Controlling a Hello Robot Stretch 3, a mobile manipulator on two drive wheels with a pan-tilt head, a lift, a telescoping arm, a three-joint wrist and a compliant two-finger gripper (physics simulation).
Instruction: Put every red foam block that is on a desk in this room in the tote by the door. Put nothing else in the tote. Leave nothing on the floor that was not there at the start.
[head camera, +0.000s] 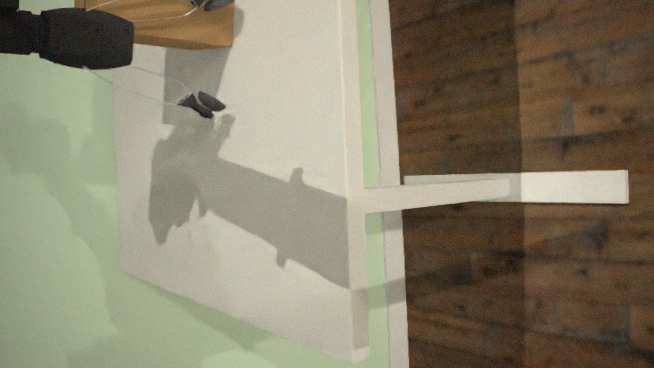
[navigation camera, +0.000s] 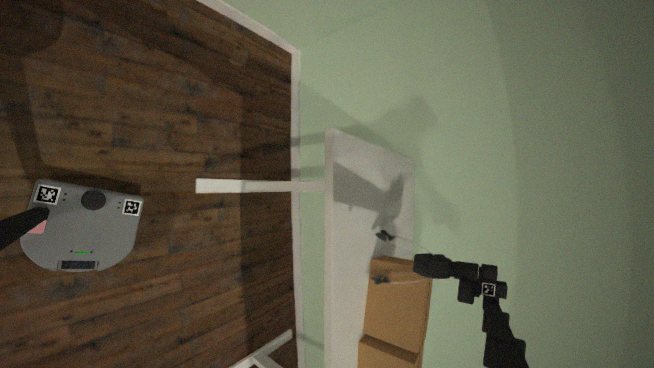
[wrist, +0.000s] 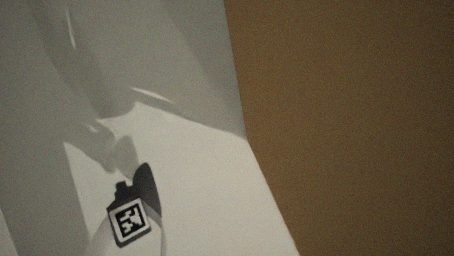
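Where they show: gripper, between the fingertips: (head camera: 227, 54) (navigation camera: 373, 255) (wrist: 236, 170); robot's base, origin of its link: (navigation camera: 93, 199).
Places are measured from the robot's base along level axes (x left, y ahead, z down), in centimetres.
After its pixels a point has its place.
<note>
A white desk (head camera: 280, 130) {y 6.4, x -52.8, z -95.0 cm} (navigation camera: 345, 240) {y 2.4, x -48.2, z -95.0 cm} (wrist: 200, 200) {y 1.2, x -61.2, z -95.0 cm} stands along the green wall. My gripper (head camera: 210, 54) {y -2.2, x -64.1, z -96.6 cm} (navigation camera: 383, 257) {y -2.2, x -64.1, z -96.6 cm} is open, with its fingers apart and nothing seen between them. One fingertip is over the white top, and the other is at the brown box. In the wrist view one fingertip (wrist: 131, 202) {y 3.8, x -65.0, z -101.9 cm} shows left of the box; the other does not show there, where the box's brown surface fills the right side. No red foam block shows in these views. The tote and the door do not show either.
A brown box (head camera: 200, 35) {y -4.3, x -65.8, z -99.8 cm} (navigation camera: 400, 297) {y -13.3, x -66.2, z -106.1 cm} (wrist: 350, 125) stands on the desk, with another brown piece (navigation camera: 385, 356) {y -31.7, x -64.9, z -104.4 cm} beside it. My base (navigation camera: 90, 230) {y -10.8, x -1.3, z -16.0 cm} is on the wood floor, away from the desk. A white desk leg and foot (head camera: 570, 186) {y 18.3, x -55.8, z -2.6 cm} (navigation camera: 220, 186) {y 18.3, x -56.0, z -2.6 cm} reach out over the floor.
</note>
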